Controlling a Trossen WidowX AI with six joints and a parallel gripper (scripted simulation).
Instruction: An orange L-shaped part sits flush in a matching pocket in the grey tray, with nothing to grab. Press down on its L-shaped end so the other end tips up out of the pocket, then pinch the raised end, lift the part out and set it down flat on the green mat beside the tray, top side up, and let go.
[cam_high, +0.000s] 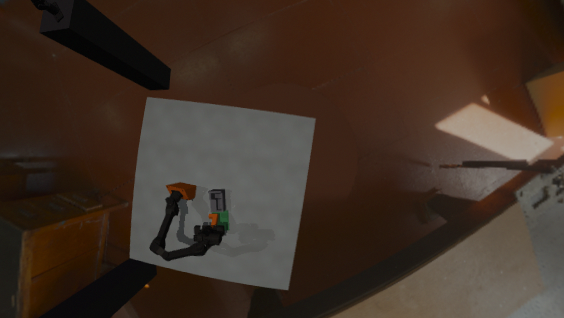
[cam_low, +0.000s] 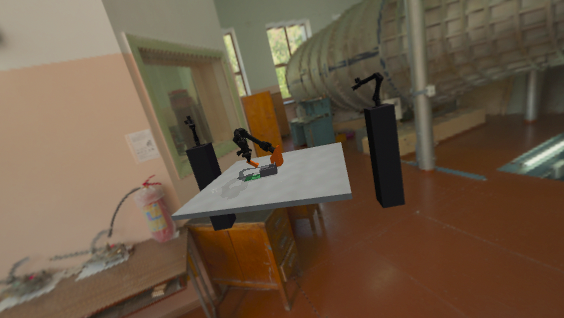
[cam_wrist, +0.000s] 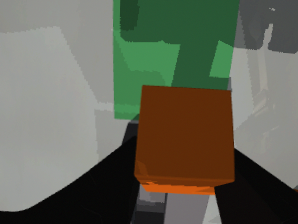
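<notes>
Now: gripper tip 17 cm above the green mat and 1 cm to the left of it. Round my gripper tip: orange part 3 cm to the left, 3 cm below, 2 cm behind.
</notes>
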